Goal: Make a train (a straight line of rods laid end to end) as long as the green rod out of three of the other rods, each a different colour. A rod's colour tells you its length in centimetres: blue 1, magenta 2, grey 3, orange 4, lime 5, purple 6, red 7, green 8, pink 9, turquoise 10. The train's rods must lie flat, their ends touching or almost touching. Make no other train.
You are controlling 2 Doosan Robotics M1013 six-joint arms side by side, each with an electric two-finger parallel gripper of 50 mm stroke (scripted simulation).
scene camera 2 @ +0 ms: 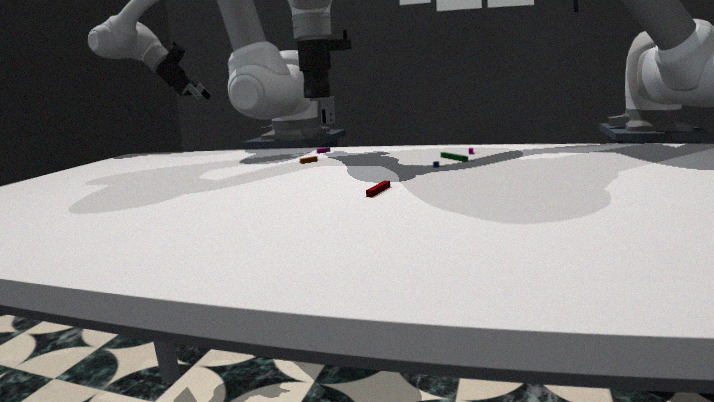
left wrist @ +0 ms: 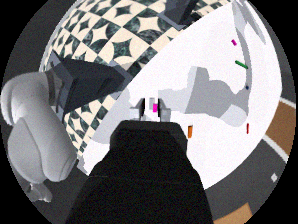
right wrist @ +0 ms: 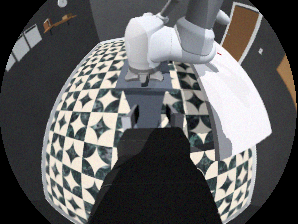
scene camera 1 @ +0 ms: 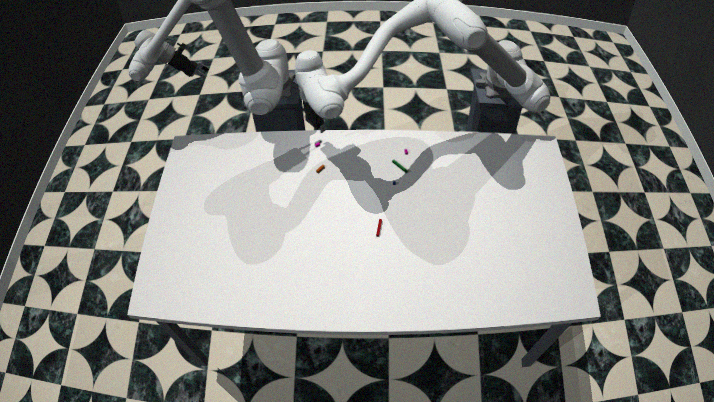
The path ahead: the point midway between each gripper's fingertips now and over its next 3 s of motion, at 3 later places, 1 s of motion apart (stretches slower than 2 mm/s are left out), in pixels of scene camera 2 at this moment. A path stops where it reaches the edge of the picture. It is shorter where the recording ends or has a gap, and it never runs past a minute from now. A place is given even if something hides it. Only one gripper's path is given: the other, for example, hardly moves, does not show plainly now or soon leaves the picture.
My left gripper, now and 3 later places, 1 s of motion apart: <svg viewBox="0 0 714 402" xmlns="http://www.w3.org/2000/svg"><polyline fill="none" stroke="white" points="328,123 328,131 329,142 329,146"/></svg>
